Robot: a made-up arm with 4 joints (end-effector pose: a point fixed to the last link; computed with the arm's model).
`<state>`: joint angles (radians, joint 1 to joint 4).
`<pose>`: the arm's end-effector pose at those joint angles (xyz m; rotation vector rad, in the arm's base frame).
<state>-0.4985 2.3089 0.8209 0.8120</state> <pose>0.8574 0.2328 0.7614 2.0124 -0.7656 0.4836</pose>
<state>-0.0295 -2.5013 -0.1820 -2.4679</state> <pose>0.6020 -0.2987 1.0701 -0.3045 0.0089 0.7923</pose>
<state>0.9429 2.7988 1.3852 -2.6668</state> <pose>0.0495 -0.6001 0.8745 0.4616 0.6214 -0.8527</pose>
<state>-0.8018 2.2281 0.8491 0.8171</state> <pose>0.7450 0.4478 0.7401 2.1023 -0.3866 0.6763</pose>
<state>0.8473 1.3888 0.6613 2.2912</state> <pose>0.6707 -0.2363 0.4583 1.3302 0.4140 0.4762</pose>
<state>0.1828 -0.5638 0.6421 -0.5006</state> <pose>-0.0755 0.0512 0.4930 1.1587 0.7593 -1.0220</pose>
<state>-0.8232 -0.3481 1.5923 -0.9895</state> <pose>0.0641 0.2390 0.3504 1.7920 0.5475 -0.0161</pose>
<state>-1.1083 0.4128 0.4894 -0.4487</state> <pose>-0.0584 0.1887 0.3678 1.2466 0.9201 -0.2664</pose>
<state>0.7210 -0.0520 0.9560 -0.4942</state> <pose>0.3044 0.1571 0.3393 1.7073 -0.3655 -1.2645</pose>
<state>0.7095 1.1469 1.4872 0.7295</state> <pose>0.7194 -0.3362 0.5403 1.1874 -0.8823 -0.1370</pose>
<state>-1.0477 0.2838 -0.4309 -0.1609</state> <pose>-0.1471 -0.0203 0.6516 0.3715 1.3736 -0.8153</pose>
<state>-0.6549 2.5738 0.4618 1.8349</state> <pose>0.7841 0.3565 0.7996 1.5863 -0.0281 1.2860</pose>
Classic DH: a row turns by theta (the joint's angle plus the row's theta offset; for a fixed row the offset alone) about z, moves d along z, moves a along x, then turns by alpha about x. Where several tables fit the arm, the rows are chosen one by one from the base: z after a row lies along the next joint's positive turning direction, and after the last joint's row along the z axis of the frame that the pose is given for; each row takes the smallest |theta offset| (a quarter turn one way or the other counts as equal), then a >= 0, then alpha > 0; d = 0 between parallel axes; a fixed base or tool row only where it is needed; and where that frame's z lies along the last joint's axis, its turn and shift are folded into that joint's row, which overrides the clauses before.
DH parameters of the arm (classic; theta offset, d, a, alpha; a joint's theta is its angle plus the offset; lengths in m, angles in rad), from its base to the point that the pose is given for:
base (fixed): 0.0545 0 0.1652 3.1416
joint 1: -0.1847 -0.8613 0.1902 -0.6683
joint 2: 0.0096 0.21 -0.0328 -0.9162
joint 3: -1.2739 -0.2936 0.0151 -1.5201
joint 4: -0.0566 -0.3705 0.0034 1.7451
tool (fixed): -0.3079 -0.0295 0 0

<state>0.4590 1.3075 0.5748 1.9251</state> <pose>0.6996 0.0375 0.4441 1.5683 0.5217 0.6273</pose>
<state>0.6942 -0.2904 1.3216 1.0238</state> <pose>0.2735 0.1524 0.3437 1.6300 0.9536 0.2680</pose>
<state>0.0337 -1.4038 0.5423 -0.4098</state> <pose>-0.0634 -0.3249 0.7815 0.3176 1.5343 -0.6631</pose>
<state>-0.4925 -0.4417 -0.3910 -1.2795</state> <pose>-0.0673 -0.1521 0.8009 -0.1585 0.2699 -0.9095</pose>
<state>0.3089 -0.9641 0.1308 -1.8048</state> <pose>-0.1461 -0.1420 0.7711 0.0203 -0.1182 -1.2396</pose>
